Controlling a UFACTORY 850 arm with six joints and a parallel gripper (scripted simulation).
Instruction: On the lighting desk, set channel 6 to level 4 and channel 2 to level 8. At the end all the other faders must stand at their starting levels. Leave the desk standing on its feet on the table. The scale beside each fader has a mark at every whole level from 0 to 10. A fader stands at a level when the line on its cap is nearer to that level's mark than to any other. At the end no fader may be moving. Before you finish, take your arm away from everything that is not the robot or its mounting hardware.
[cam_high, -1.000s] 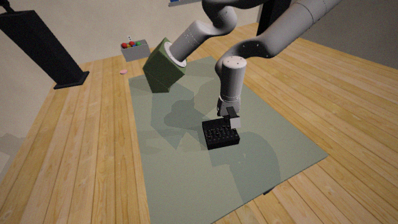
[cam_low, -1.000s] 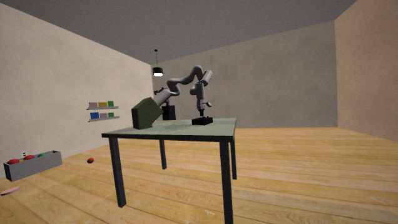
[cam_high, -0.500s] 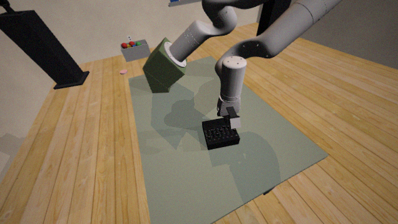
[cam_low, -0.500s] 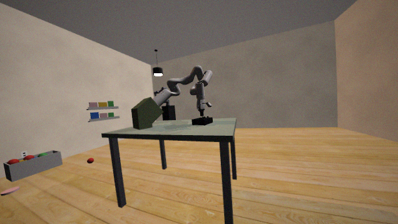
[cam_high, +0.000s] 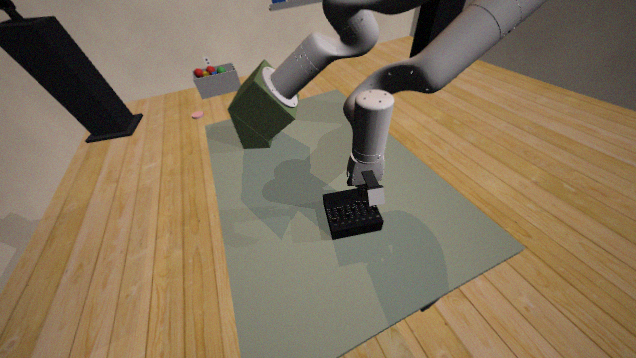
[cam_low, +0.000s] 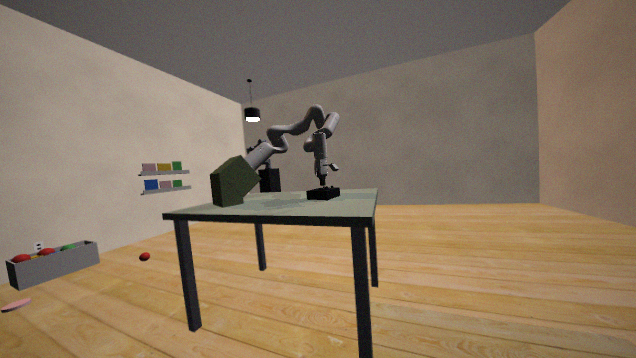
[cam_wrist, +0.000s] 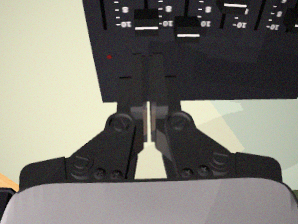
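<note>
Now: hand 3 cm above the channel 5 cap, 2 cm to the left of it and 2 cm short of it. Also, from my hand: channel 3 cap 7 cm to the right, 5 cm ahead, 3 cm below; then fader cap 6 cm ahead, 3 cm below, 2 cm to the left; then channel 4 cap 5 cm to the right, 4 cm ahead, 3 cm below.
</note>
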